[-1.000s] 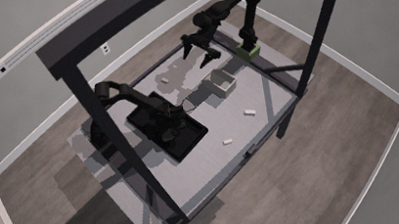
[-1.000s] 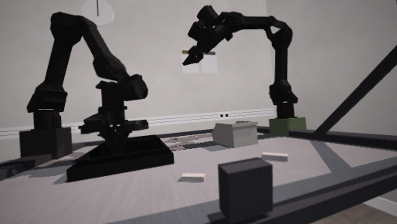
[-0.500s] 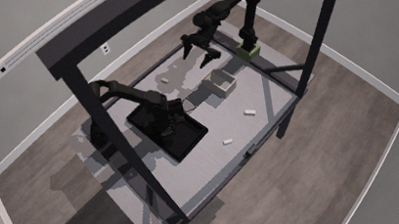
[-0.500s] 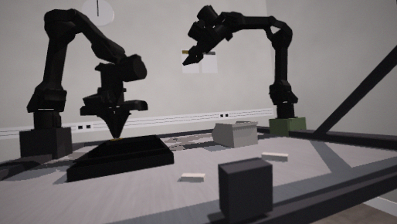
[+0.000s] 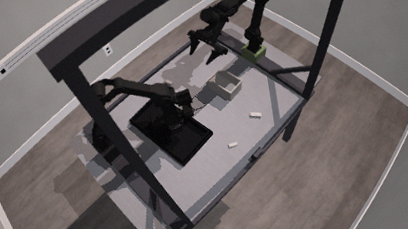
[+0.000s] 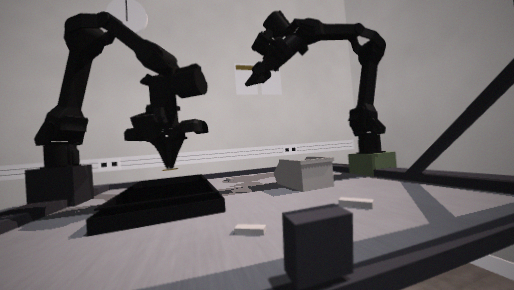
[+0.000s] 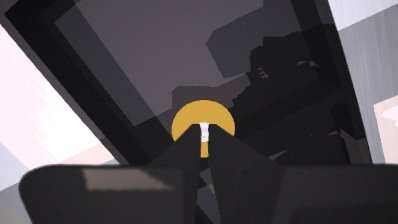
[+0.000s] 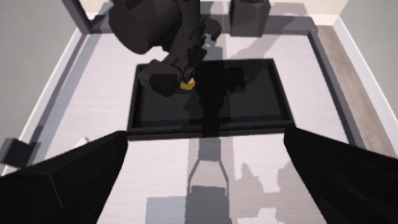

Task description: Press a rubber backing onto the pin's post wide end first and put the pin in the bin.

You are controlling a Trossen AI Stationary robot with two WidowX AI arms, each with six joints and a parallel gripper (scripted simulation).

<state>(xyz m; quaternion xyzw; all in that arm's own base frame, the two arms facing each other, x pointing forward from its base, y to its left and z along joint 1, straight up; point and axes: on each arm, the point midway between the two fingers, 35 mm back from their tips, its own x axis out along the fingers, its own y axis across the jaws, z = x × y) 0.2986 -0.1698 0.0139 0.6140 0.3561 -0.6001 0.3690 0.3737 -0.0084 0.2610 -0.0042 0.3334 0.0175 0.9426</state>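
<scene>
Right now my left hand is 100 mm above the black tray, 50 mm short of it and 20 mm to the right of it. From my left hand the other things lie so: pin: 30 mm below; then light grey bin: 340 mm to the right, 80 mm below, 60 mm ahead; then rubber backing: 30 mm below.
Now: right hand 7 cm past the pin, 24 cm to the right of it and 25 cm above it. Round my right hand: light grey bin (1 cm behind, 10 cm to the right, 29 cm below); then rubber backing (7 cm behind, 24 cm to the left, 25 cm below); then black tray (3 cm behind, 26 cm to the left, 31 cm below).
</scene>
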